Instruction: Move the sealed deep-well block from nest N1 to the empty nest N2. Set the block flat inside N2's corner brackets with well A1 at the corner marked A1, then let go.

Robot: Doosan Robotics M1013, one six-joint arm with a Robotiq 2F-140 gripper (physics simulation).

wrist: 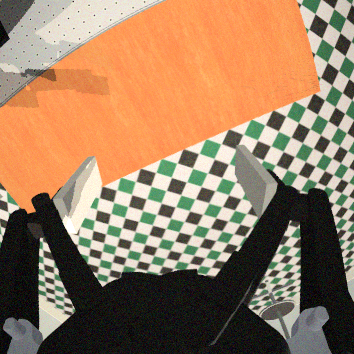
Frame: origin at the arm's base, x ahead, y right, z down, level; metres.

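Where they show: gripper, fingertip midpoint: point(165, 164).
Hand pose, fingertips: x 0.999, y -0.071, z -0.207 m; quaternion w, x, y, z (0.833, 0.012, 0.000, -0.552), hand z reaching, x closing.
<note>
After its pixels a point has its place.
My gripper point(165, 164) {x 0.999, y -0.071, z -0.207 m} is open, with its two pale grey finger pads wide apart and no object between them. It hangs near the edge of an orange table top, with checkered floor showing between the fingers. The deep-well block, nest N1 and nest N2 do not show in the wrist view.
The orange table top point(200, 75) {x 0.965, y -0.170, z 0.091 m} crosses the upper part of the view. A grey-white board with small holes point(100, 22) {x 0.772, y -0.040, z 0.078 m} lies at the upper left, with shadows beside it. A round grey disc on a pole point(278, 310) shows at the lower right.
</note>
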